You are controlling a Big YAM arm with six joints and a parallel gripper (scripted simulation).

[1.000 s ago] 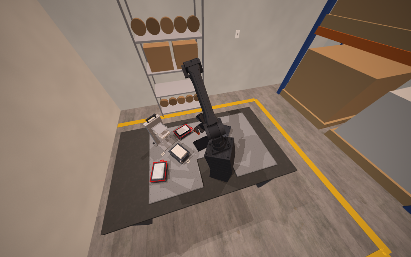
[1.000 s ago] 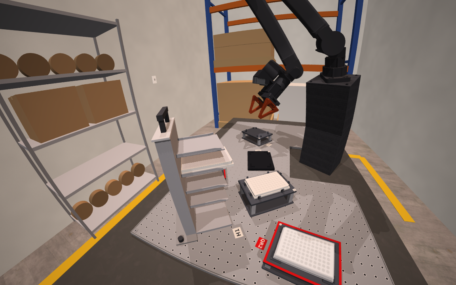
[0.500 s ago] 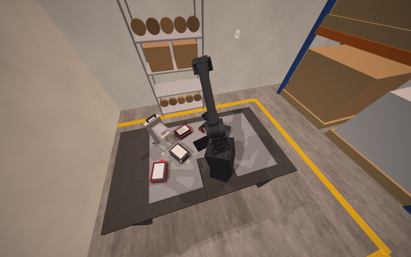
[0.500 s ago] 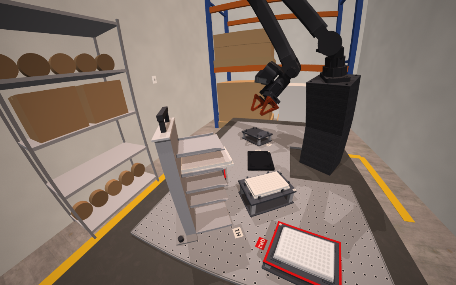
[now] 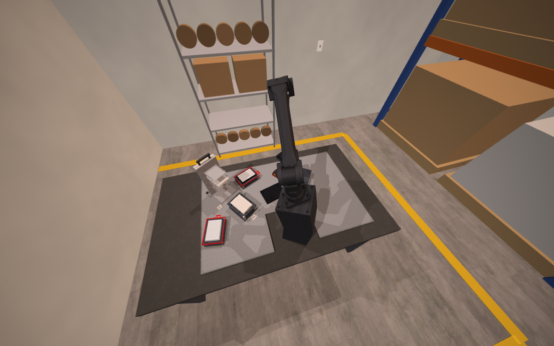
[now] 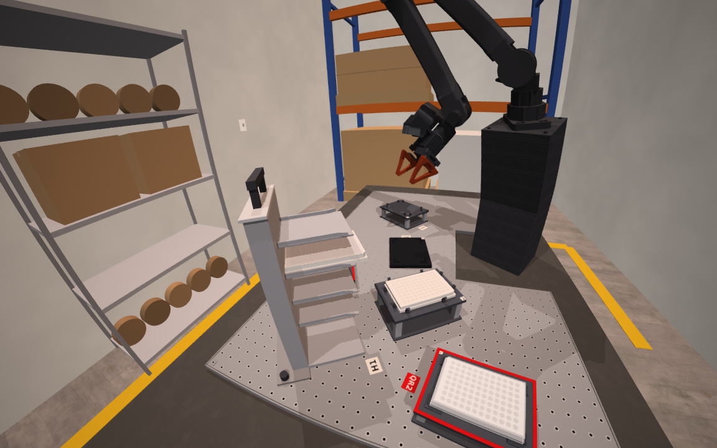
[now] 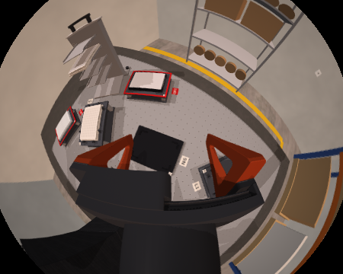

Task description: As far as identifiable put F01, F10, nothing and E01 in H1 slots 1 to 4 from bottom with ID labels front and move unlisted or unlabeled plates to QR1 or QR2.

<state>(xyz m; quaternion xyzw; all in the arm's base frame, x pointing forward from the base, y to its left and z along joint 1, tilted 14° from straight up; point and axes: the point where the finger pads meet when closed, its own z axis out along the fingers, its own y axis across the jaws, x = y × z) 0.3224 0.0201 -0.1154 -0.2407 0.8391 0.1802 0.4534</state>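
Now: the dark regrip nest 280 mm to the left of my hand, 180 mm below it and 90 mm behind it. Round my hand: L1 label: 240 mm below, 150 mm to the right, 50 mm behind; then N6 deck label: 240 mm below, 60 mm to the right; then flat black nest: 230 mm below, 40 mm to the left, 20 mm behind.
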